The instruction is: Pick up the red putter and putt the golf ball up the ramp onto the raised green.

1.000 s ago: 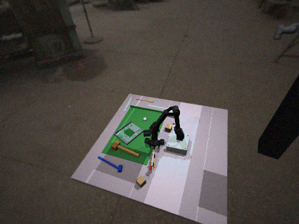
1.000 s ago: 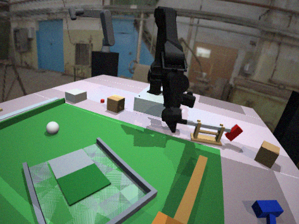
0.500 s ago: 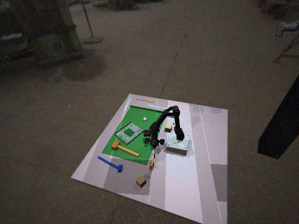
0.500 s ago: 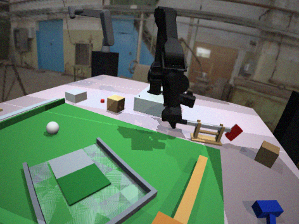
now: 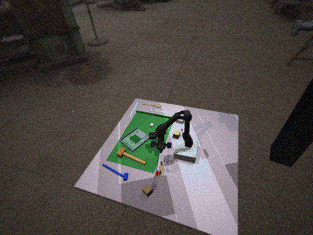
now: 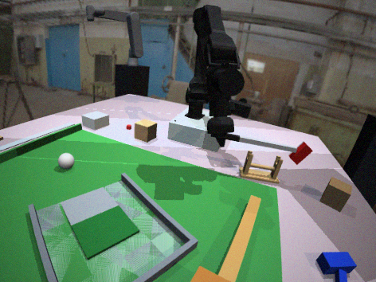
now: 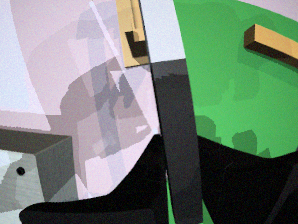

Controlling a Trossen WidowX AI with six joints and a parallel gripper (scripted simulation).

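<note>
The red putter is 4 cm behind my gripper tip, 11 cm to the left of it and 3 cm above it. From my gripper tip the other things lie so: red ball 4 cm behind, 41 cm to the right, 7 cm below; blue mallet 30 cm ahead, 32 cm to the left, 7 cm below; white golf ball 28 cm ahead, 32 cm to the right, 6 cm below.
</note>
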